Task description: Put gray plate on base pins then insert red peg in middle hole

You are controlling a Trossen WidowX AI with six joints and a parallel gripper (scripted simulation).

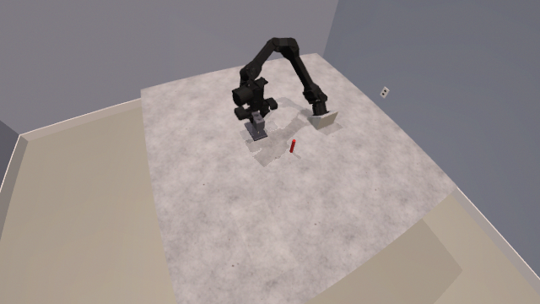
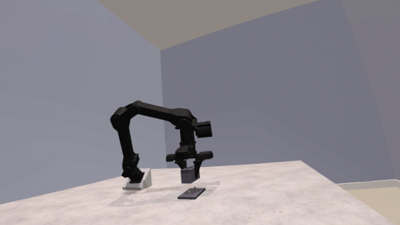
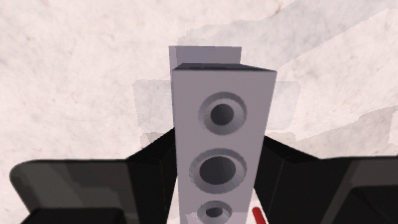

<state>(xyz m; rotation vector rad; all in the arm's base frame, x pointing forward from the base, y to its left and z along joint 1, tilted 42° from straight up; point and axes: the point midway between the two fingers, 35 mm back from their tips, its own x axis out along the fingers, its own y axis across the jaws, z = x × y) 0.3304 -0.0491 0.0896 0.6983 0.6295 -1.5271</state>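
My gripper tip is 30 mm below the gray plate. Also, from my gripper tip: dark flat base (50 mm below); then red peg (80 mm behind, 190 mm to the left, 20 mm below).
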